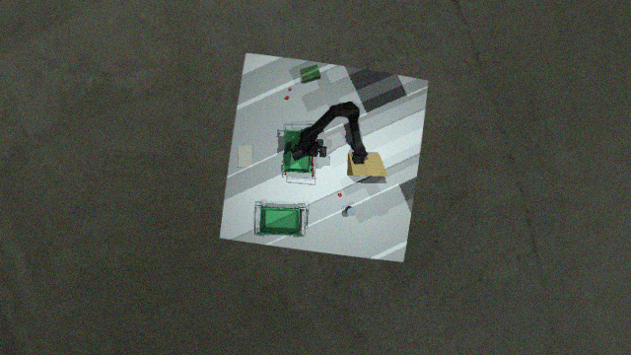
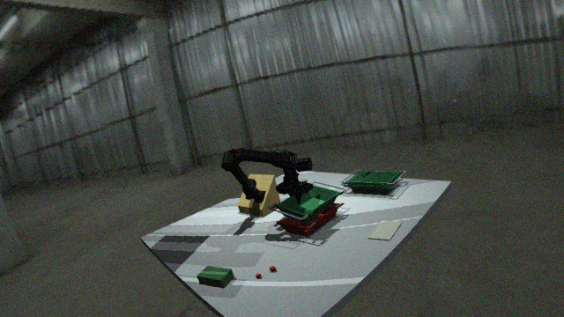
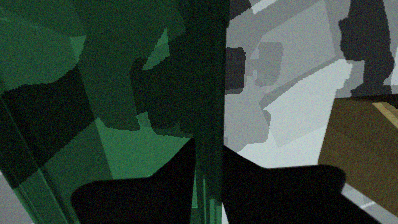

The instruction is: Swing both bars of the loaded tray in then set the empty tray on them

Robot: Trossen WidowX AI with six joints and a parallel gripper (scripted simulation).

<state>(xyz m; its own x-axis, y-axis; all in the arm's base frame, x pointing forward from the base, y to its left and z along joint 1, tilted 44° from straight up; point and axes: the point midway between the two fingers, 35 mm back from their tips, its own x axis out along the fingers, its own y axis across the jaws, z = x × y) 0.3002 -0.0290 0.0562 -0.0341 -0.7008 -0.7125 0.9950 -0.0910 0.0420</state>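
My gripper tip is now 8 cm short of the green tray, 1 cm to the left of it and 2 cm below it. From my gripper tip the other things lie so: pale flat card (44 cm ahead, 1 cm to the right, 10 cm below); then dark green box (2 cm behind, 55 cm to the right, 8 cm below); then grey cylinder (25 cm behind, 39 cm to the left, 6 cm below).
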